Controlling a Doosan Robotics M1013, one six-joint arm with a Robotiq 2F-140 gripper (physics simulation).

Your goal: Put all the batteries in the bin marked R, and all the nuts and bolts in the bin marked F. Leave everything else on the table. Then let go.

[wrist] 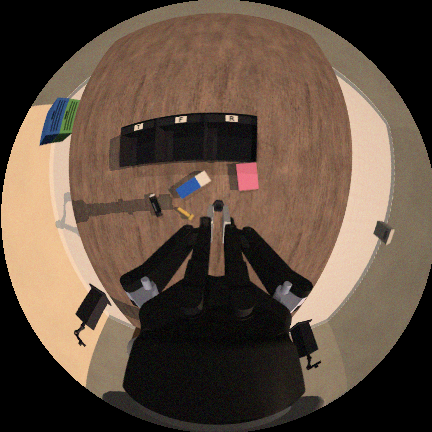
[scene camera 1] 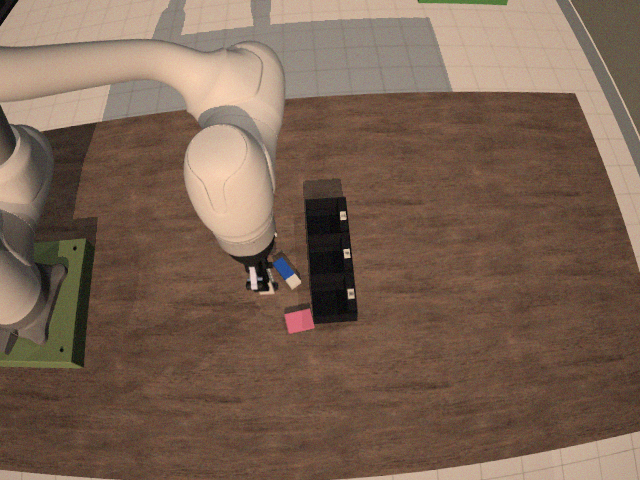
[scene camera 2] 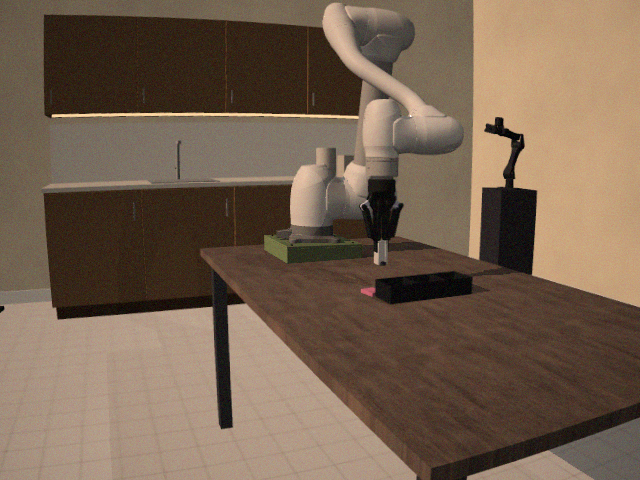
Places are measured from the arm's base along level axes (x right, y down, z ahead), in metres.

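Pixels of known places: gripper, fingertip midpoint: [wrist: 217, 212] [scene camera 1: 267, 286] [scene camera 2: 380, 263]; arm's base, origin of the base link: [scene camera 1: 25, 299] [scene camera 2: 311, 239].
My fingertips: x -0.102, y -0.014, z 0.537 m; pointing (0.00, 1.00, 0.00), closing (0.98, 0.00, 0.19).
Ahead of a thing's pixels: the offset from my fingertips to its middle. "*": to the spot under its first point.
My gripper [scene camera 1: 262, 285] [scene camera 2: 381, 260] [wrist: 217, 212] is shut on a small dark nut @(dz +0.012, dx -0.002, dy -0.002 m) [scene camera 2: 383, 263] [wrist: 218, 205], held at its fingertips above the table. A black battery @(dz -0.034, dx -0.128, dy +0.061 m) [wrist: 155, 205] lies on the table left of the fingers in the wrist view. A brass-coloured bolt @(dz -0.038, dx -0.061, dy +0.062 m) [wrist: 185, 213] lies between the battery and the gripper. The arm hides both in scene camera 1. The bin marked R @(* dz +0.124, dx +0.001, dy +0.061 m) [scene camera 1: 333, 305] [wrist: 246, 120] is the compartment at the right end of the black tray in the wrist view. The bin marked F @(dz +0.107, dx -0.090, dy +0.045 m) [scene camera 1: 329, 262] [wrist: 193, 120] is the middle one. Their insides are dark.
A blue and white eraser @(dz +0.023, dx -0.055, dy +0.061 m) [scene camera 1: 286, 272] [wrist: 193, 185] lies between the gripper and the black tray. A pink pad @(dz +0.063, dx +0.041, dy +0.063 m) [scene camera 1: 299, 320] [scene camera 2: 368, 291] [wrist: 247, 176] lies close by the R end. The bin marked T @(* dz +0.120, dx -0.177, dy +0.026 m) [wrist: 138, 127] is at the tray's other end.
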